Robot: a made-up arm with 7 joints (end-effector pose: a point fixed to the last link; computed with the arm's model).
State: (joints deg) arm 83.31 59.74 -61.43 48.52 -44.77 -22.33 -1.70
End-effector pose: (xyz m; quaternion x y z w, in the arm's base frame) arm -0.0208 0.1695 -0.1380 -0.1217 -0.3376 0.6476 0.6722
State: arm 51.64 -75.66 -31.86 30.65 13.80 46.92 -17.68
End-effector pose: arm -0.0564 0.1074 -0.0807 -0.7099 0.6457 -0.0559 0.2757
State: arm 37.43 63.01 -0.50 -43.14 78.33 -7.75 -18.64
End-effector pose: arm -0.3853 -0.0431 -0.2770 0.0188 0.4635 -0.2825 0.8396
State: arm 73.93 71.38 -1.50 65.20 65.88 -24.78 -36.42
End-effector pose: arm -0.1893 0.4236 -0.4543 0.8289 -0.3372 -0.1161 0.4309
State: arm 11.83 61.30 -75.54 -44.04 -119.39 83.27 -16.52
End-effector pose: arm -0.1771 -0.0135 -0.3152 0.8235 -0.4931 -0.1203 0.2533
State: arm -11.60 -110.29 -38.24 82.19 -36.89 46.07 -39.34
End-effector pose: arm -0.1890 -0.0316 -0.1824 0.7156 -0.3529 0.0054 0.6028
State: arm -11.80 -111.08 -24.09 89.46 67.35 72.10 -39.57
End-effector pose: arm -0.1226 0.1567 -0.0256 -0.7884 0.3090 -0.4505 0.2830
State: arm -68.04 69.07 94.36 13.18 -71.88 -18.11 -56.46
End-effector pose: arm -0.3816 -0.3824 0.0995 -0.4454 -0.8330 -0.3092 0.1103
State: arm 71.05 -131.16 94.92 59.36 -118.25 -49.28 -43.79
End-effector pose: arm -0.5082 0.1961 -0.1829 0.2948 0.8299 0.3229 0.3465
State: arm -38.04 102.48 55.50 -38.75 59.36 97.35 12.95
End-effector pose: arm -0.2978 -0.3582 -0.1624 0.4181 -0.8828 0.1615 0.1410
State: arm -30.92 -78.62 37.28 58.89 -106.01 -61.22 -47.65
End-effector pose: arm -0.2141 -0.4097 0.1548 0.0924 -0.9750 -0.0863 0.1827
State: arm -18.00 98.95 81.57 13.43 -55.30 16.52 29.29
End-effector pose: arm -0.4796 -0.0257 -0.1299 0.8060 0.2680 0.4518 0.2727
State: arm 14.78 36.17 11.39 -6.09 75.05 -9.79 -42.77
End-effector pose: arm -0.4275 -0.2851 -0.1914 0.0381 0.5258 -0.2854 0.8004
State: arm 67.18 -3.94 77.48 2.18 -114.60 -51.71 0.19
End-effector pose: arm -0.4011 0.5341 -0.1522 0.9152 -0.1683 0.3555 0.0878
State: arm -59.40 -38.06 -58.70 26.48 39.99 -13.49 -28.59
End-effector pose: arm 0.0040 0.0088 -0.0587 0.8115 -0.2836 -0.5008 0.1016
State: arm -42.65 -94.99 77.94 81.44 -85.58 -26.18 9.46
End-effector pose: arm -0.1829 -0.3371 0.1165 -0.4667 0.7152 0.5082 0.1111
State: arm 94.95 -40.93 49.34 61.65 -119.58 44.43 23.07
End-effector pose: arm -0.2528 0.4639 -0.0651 0.0892 0.2100 0.8098 0.5405
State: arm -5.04 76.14 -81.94 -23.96 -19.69 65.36 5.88
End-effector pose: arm -0.0316 -0.0397 -0.0534 -0.7204 0.3667 0.0770 0.5837
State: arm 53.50 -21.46 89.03 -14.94 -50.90 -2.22 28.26
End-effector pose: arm -0.5788 0.2633 -0.3131 0.6977 0.4452 0.0132 0.5611
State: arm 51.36 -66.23 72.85 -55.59 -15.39 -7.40 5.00
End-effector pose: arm -0.5974 0.0085 -0.0424 0.1591 0.8389 -0.4487 0.2637
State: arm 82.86 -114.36 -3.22 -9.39 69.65 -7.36 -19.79
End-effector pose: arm -0.0788 0.2283 0.1349 -0.7655 0.4201 -0.1918 0.4481
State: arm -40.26 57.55 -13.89 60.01 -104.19 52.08 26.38
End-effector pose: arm -0.2559 -0.3105 -0.0520 0.3112 -0.0476 -0.9162 0.2478
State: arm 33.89 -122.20 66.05 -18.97 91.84 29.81 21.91
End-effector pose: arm -0.4256 0.2133 -0.0200 0.7958 0.1514 0.5861 0.0172
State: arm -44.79 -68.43 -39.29 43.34 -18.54 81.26 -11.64
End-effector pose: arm -0.1039 -0.1553 -0.1024 0.8655 0.0554 0.1281 0.4810
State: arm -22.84 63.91 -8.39 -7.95 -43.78 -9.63 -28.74
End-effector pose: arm -0.1633 -0.3204 -0.3099 -0.1624 0.7770 0.5737 0.2021
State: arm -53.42 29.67 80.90 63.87 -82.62 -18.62 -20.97
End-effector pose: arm -0.2772 -0.3883 -0.0056 0.1789 0.6441 0.6741 0.3142
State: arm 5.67 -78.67 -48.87 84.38 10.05 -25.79 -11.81
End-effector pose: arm -0.0496 -0.0063 -0.2164 -0.1980 0.6986 0.6774 0.1174
